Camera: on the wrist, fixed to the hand. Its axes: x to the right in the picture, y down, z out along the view.
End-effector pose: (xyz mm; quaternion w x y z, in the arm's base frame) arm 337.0 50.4 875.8 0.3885 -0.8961 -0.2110 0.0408
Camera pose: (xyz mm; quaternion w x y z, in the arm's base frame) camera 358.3 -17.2 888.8 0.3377 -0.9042 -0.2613 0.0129
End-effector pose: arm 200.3 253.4 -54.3 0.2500 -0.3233 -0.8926 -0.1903
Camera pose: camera 250.9 248.1 -3.2 0.2167 -0.2909 -0.8973 -0.2517
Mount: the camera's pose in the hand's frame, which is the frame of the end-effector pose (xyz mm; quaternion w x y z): -7.2 39.3 -60.0 0.9970 -0.0566 -0.0049 -0.0521
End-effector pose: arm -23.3 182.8 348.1 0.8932 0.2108 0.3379 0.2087
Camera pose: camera -78.8 225.6 331.2 0.9150 0.1430 0.3317 0.1796
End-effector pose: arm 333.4 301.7 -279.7 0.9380 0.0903 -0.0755 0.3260
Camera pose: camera 308.2 340.8 -334.8 0.9569 0.0425 -0.0936 0.2714
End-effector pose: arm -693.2 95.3 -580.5 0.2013 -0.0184 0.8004 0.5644
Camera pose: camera -714.8 53.5 -525.9 0.2330 -0.0687 0.7641 0.5976
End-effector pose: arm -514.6 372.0 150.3 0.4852 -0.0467 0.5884 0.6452
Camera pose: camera -568.2 326.0 164.7 0.5176 -0.1015 0.5453 0.6515
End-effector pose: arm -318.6 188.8 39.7 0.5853 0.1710 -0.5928 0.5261
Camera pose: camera -318.1 250.5 2.4 0.6177 0.1708 -0.6148 0.4596
